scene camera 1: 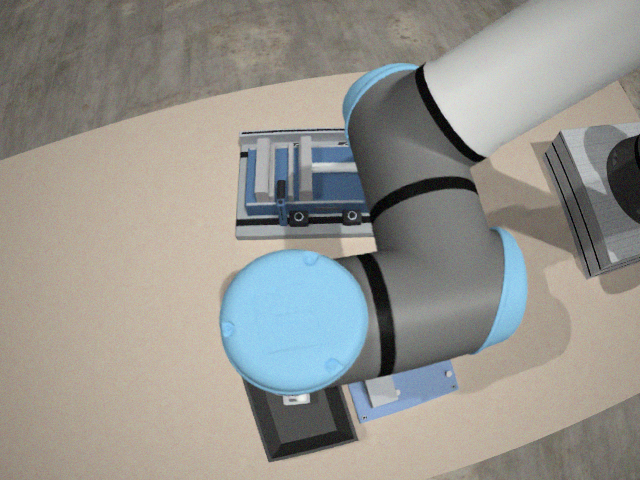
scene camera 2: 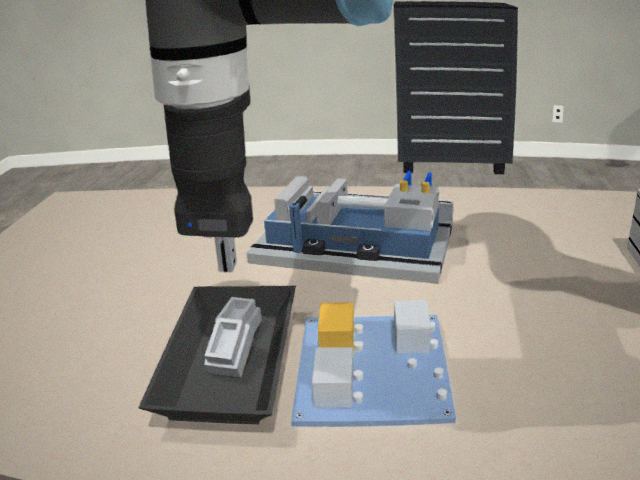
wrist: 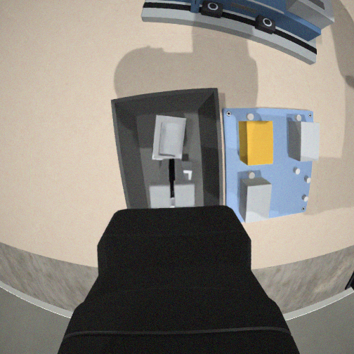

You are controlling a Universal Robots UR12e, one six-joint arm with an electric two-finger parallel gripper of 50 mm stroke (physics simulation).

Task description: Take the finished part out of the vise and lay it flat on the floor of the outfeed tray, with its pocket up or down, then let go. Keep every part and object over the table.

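Places are measured from the arm's base along level axes (x ahead, y left, z up), in millimetres.
Where they show: gripper, between the fingertips: (scene camera 2: 228, 267).
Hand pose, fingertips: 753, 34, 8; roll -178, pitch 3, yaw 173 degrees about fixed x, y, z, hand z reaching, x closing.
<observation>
Things, the pixels of their centre, and the offset from my fingertips, as dx, dy, dz. "pt": a spot on its surface instead.
- light grey part, middle of its body: (scene camera 2: 228, 346) (scene camera 1: 294, 385) +6, +42, -80
- dark outfeed tray, a spot on its surface: (scene camera 2: 217, 411) (scene camera 1: 322, 449) pt +2, +154, -77
- second pocketed part, middle of its body: (scene camera 2: 237, 320) +5, -23, -90
- vise, middle of its body: (scene camera 2: 354, 217) (scene camera 1: 325, 173) -155, -267, -70
- blue fixture plate, middle of its body: (scene camera 2: 372, 365) (scene camera 1: 395, 354) -158, +46, -115
- yellow block, middle of its body: (scene camera 2: 336, 328) -118, -2, -93
- blue-and-black stop, a spot on its surface: (scene camera 2: 296, 227) pt -66, -212, -56
A light grey part (scene camera 1: 296, 399) (scene camera 2: 223, 345) lies in the dark outfeed tray (scene camera 1: 310, 447) (scene camera 2: 217, 411) (wrist: 123, 165), a pocket facing up. In the scene camera 2 view it adjoins or overlaps a second pocketed part (scene camera 2: 239, 307) farther back; the wrist view shows this rear piece (wrist: 170, 137). Whether the front part is flat on the floor or rests partly on the other is hard to tell. My gripper (scene camera 2: 225, 269) is raised clear of both, with nothing between its fingers, which I judge open; the gap is hard to see. The vise (scene camera 1: 334, 181) (scene camera 2: 356, 235) holds no part between its jaws that I can make out.
A blue fixture plate (scene camera 1: 423, 384) (scene camera 2: 382, 392) (wrist: 280, 187) with a yellow block (scene camera 2: 336, 324) (wrist: 256, 142), grey blocks and several pins lies right of the tray. The vise is behind them, with a blue-and-black stop (scene camera 2: 296, 227) at its front. A dark drawer cabinet (scene camera 2: 455, 82) stands beyond the table.
</observation>
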